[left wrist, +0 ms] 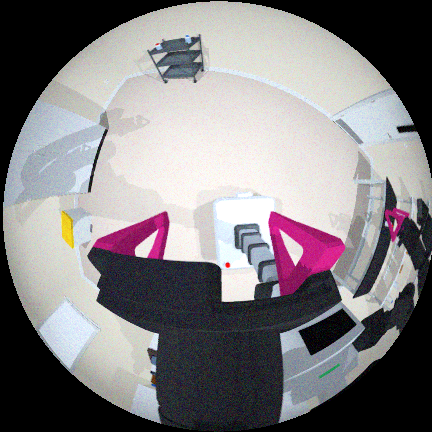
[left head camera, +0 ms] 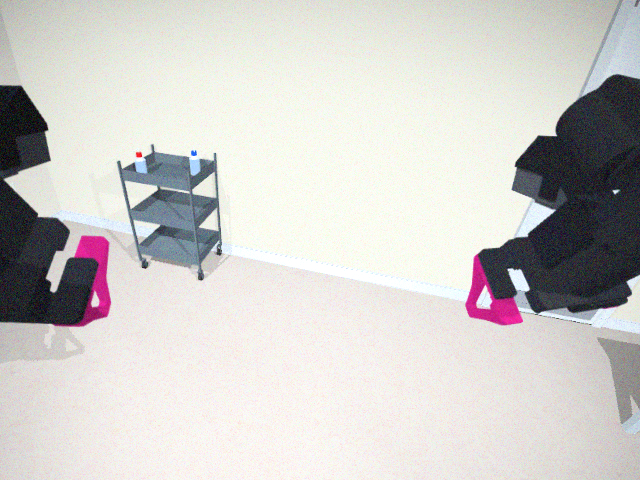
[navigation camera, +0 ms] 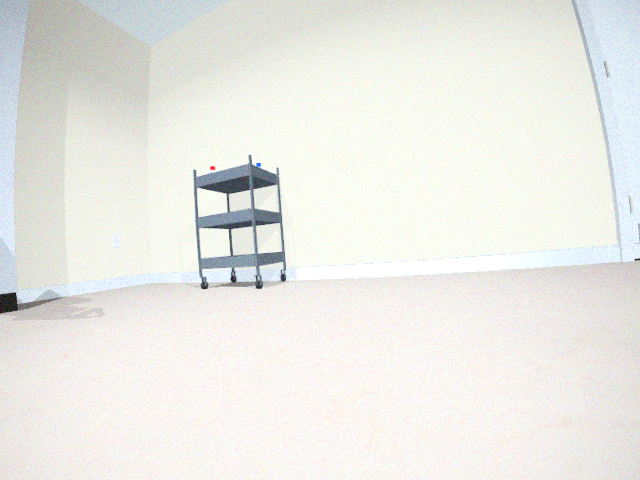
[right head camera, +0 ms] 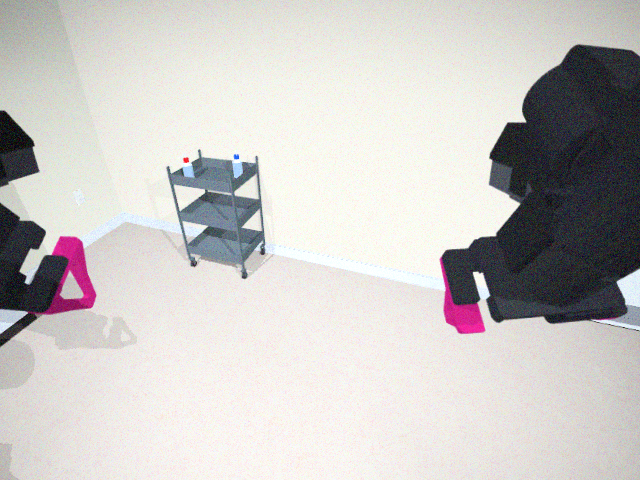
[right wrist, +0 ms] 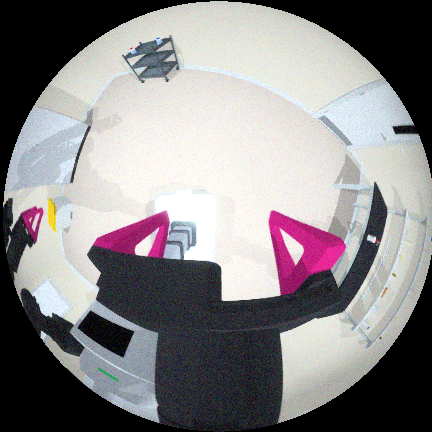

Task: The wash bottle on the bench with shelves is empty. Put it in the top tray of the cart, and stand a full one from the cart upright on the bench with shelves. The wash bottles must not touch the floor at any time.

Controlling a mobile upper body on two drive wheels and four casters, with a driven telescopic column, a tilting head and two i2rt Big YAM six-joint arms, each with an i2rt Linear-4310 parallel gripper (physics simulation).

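Places are measured from the left arm's base along level axes (x ahead, y left, z up), in millimetres.
Pixels of known places: left gripper, fingertip midpoint: [left wrist: 218,216] [left head camera: 54,307] [right head camera: 51,298] [right wrist: 39,208]; right gripper, fingertip midpoint: [left wrist: 389,209] [left head camera: 505,306] [right head camera: 492,312] [right wrist: 218,215].
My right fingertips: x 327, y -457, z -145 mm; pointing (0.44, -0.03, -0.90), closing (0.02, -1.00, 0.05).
Behind a point stands the place of what it marks.
A grey three-tray cart [left head camera: 157,179] @[z -707, x 1914, y 379 mm] [right head camera: 206,182] @[z -701, x 1905, y 351 mm] [navigation camera: 224,177] @[z -729, x 1911, y 371 mm] stands near the wall, left of the middle in the head views. In its top tray stand a red-capped bottle [left head camera: 140,164] @[z -664, x 2030, y 500 mm] [right head camera: 188,169] @[z -667, x 2031, y 495 mm] and a blue-capped bottle [left head camera: 194,165] @[z -683, x 2080, y 199 mm] [right head camera: 237,168] @[z -682, x 2081, y 196 mm]. In the right wrist view, a white bottle with red on it [right wrist: 372,239] @[z -560, x 57, y -1910 mm] is on the black top of the bench with shelves [right wrist: 364,265]; the bench also shows in the left wrist view [left wrist: 374,260]. My left gripper [left wrist: 218,216] @[z -139, x 338, y -6 mm] and right gripper [right wrist: 218,214] @[z -145, x 327, y -457 mm] are open and empty, far from cart and bench.
A wall runs behind the cart, with a corner to its left. A door [left wrist: 382,120] [right wrist: 370,115] @[z -504, x 1402, y -2091 mm] is at the right. Another pale door-like panel [left wrist: 60,155] @[z -674, x 984, y 1580 mm] and a yellow-faced box [left wrist: 67,229] @[z -960, x 150, y 1935 mm] are at the left. My white base [left wrist: 222,210] @[z -1149, x 221, y -39 mm] is below.
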